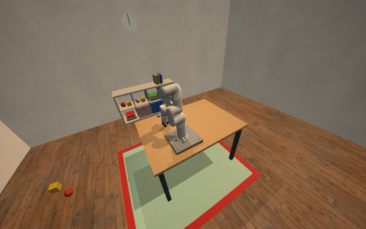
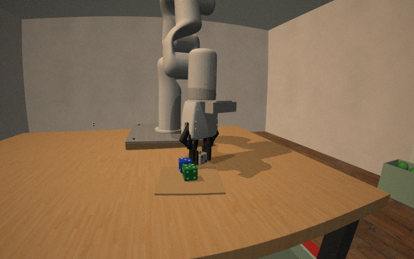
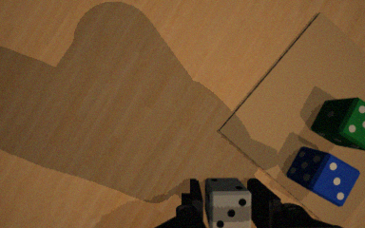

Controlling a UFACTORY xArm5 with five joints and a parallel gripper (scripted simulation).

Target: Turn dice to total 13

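Now: hand 10 mm above the white die. From my hand the other things lie so: green die: 110 mm ahead, 40 mm to the right; then blue die: 60 mm ahead, 50 mm to the right; then tan mat: 110 mm ahead, 40 mm to the right, 20 mm below.
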